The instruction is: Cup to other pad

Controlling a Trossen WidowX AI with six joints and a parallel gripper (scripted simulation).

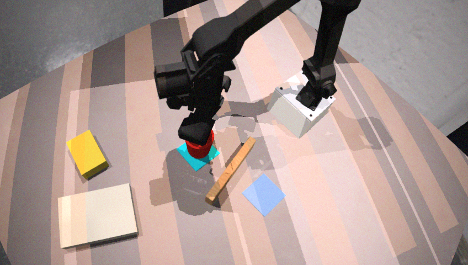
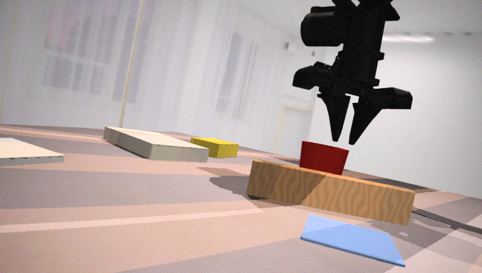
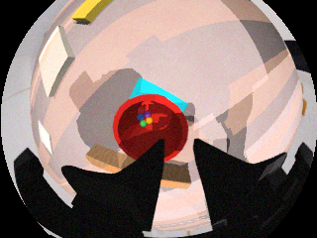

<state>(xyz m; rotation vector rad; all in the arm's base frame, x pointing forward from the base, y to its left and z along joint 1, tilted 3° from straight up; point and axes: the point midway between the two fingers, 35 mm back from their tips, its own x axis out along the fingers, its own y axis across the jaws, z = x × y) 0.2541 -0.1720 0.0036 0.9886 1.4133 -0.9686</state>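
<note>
My gripper tip is now 40 mm above the red cup and 30 mm short of it. From my gripper tip the other things lie so: long wooden bar (110 mm to the left, 70 mm below, 30 mm ahead); light blue pad (220 mm to the left, 90 mm below, 20 mm ahead); cyan pad (90 mm below, 30 mm ahead, 10 mm to the left).
</note>
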